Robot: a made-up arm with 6 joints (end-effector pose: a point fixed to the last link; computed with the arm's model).
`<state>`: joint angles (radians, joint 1 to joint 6).
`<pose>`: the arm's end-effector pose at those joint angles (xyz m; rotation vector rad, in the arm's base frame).
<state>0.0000 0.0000 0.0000 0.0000 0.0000 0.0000</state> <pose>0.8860 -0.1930 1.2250 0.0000 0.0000 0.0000</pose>
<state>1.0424 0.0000 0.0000 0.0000 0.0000 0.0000</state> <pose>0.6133 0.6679 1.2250 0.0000 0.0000 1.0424</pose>
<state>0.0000 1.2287 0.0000 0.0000 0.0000 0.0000</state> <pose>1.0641 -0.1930 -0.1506 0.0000 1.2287 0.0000</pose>
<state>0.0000 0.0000 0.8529 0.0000 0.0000 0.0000</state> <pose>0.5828 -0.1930 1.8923 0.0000 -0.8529 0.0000</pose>
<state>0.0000 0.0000 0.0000 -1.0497 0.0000 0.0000</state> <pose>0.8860 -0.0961 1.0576 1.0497 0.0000 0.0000</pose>
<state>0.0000 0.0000 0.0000 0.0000 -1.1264 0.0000</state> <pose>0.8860 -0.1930 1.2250 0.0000 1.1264 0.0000</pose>
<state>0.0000 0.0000 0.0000 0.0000 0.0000 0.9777</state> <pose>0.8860 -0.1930 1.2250 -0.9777 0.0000 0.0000</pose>
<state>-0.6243 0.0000 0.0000 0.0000 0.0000 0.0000</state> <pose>0.6061 -0.6745 1.2250 0.0000 0.0000 -0.6243</pose>
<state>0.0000 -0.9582 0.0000 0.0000 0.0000 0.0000</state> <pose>-0.1565 -0.1930 1.6039 0.0000 -0.9582 0.0000</pose>
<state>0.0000 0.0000 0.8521 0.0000 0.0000 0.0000</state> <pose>0.5833 -0.1930 1.8919 0.0000 -0.8521 0.0000</pose>
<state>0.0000 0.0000 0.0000 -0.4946 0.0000 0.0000</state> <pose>0.8860 -0.1699 1.1334 0.4946 0.0000 0.0000</pose>
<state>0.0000 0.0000 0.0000 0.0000 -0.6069 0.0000</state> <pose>0.8860 -0.1930 1.2250 0.0000 0.6069 0.0000</pose>
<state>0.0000 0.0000 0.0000 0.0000 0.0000 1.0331</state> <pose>0.8860 -0.1930 1.2250 -1.0331 0.0000 0.0000</pose>
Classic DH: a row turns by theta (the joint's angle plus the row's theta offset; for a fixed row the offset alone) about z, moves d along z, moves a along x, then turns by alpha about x. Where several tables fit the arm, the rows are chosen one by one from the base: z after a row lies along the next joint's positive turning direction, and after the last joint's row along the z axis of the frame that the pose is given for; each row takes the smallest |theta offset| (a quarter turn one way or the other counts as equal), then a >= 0, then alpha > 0; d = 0 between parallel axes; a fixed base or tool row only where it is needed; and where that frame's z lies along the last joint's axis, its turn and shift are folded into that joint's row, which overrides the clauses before.
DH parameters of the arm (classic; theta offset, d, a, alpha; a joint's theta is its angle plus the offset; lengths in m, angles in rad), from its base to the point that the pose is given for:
joint 1: 0 0.411 0 -1.5708
joint 2: -1.5708 0 0.814 3.1416
joint 3: 0 0 0 -1.5708
joint 4: 0 -0.886 0 1.5708
joint 5: 0 0.193 0 -1.5708
joint 6: 1.5708 0 0 1.5708
tool (fixed): -1.5708 0 0 0

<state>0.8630 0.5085 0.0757 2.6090 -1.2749 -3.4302</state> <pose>0.6810 1.0516 0.8394 0.9463 -0.5433 0.4825</pose>
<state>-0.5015 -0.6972 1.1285 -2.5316 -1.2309 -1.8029</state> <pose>-0.4843 0.4459 1.9203 1.0968 1.6120 1.5971</pose>
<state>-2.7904 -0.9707 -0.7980 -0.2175 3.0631 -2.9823</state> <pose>-0.2603 0.1053 0.9819 -0.3876 0.0250 0.3816</pose>
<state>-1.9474 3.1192 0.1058 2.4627 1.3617 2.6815</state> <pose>0.4504 0.7305 -0.6363 -1.4130 -0.7006 -0.5615</pose>
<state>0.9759 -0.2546 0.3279 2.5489 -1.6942 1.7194</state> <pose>0.1339 0.4836 1.7762 -2.2436 1.3689 -1.3830</pose>
